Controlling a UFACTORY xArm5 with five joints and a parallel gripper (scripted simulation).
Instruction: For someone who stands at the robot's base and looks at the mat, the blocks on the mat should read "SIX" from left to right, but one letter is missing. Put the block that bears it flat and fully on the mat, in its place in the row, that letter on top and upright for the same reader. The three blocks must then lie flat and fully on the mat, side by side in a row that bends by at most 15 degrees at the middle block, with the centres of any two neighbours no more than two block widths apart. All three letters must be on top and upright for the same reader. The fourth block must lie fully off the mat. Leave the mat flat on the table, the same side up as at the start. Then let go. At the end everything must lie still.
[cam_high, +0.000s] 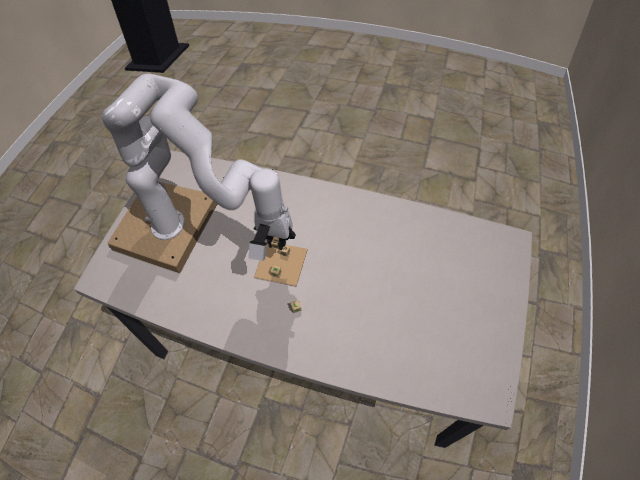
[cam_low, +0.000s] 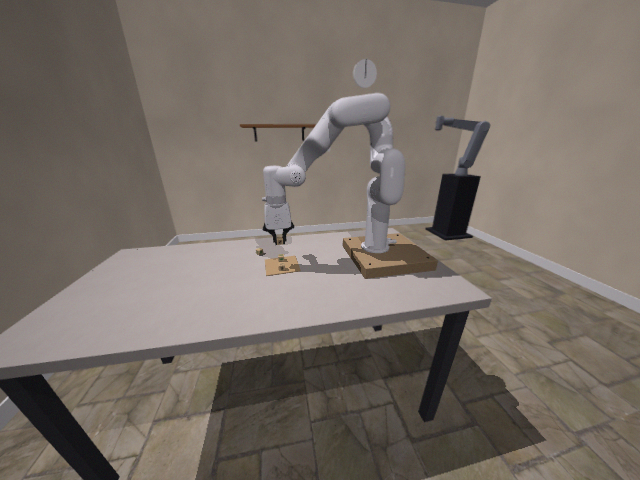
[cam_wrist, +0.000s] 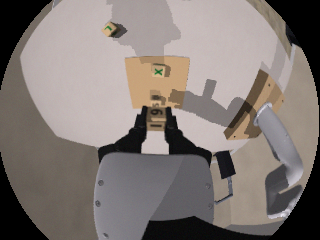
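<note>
My gripper is now 12 cm above the tan mat.
</note>
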